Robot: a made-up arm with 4 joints.
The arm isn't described. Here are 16 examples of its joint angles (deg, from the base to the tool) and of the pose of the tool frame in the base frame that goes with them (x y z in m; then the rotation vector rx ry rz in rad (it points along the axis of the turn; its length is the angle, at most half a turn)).
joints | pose
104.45 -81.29 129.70 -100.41 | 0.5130 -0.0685 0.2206 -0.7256 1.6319 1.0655
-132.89 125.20 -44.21 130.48 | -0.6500 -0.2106 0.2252 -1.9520 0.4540 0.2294
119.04 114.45 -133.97 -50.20 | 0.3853 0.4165 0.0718 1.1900 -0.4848 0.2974
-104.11 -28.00 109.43 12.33 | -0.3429 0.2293 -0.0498 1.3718 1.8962 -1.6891
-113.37 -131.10 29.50 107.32 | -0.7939 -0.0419 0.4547 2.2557 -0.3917 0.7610
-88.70 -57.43 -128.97 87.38 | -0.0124 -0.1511 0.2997 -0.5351 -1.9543 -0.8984
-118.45 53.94 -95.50 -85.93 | -0.6292 -0.0952 0.2677 -1.7293 -0.3871 -1.1949
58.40 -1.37 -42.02 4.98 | 0.5041 0.2899 0.0832 0.3792 -0.6592 0.8977
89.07 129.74 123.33 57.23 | 0.2100 -0.1948 0.3786 0.7213 -1.6072 -2.5412
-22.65 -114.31 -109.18 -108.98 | 0.2561 -0.1679 0.1329 1.6501 -0.7200 -1.9561
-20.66 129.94 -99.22 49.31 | 0.1465 -0.6359 0.1009 -1.8418 0.4741 2.0519
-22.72 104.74 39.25 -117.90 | 0.2885 0.0373 0.2535 1.2480 -1.7783 1.6962
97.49 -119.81 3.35 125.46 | 0.5722 0.5943 0.3283 0.7391 -1.9763 -0.3554
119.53 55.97 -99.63 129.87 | 0.3109 0.5740 0.3921 0.9106 1.5078 -0.9727
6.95 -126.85 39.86 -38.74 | 0.2742 -0.6286 0.4479 -1.8498 0.9092 -0.2838
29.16 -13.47 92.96 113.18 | 0.1026 -0.3641 -0.2390 -1.7488 0.3855 -1.2872
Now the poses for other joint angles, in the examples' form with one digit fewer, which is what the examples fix.
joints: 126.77 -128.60 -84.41 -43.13
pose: -0.083 0.477 0.122 0.710 1.551 -0.874
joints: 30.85 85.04 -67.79 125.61
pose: 0.693 -0.131 0.244 1.496 1.347 -2.042
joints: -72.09 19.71 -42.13 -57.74
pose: -0.136 -0.581 0.083 -0.523 -0.609 -0.363
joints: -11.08 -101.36 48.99 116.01
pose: 0.056 -0.861 0.241 1.964 1.227 2.032
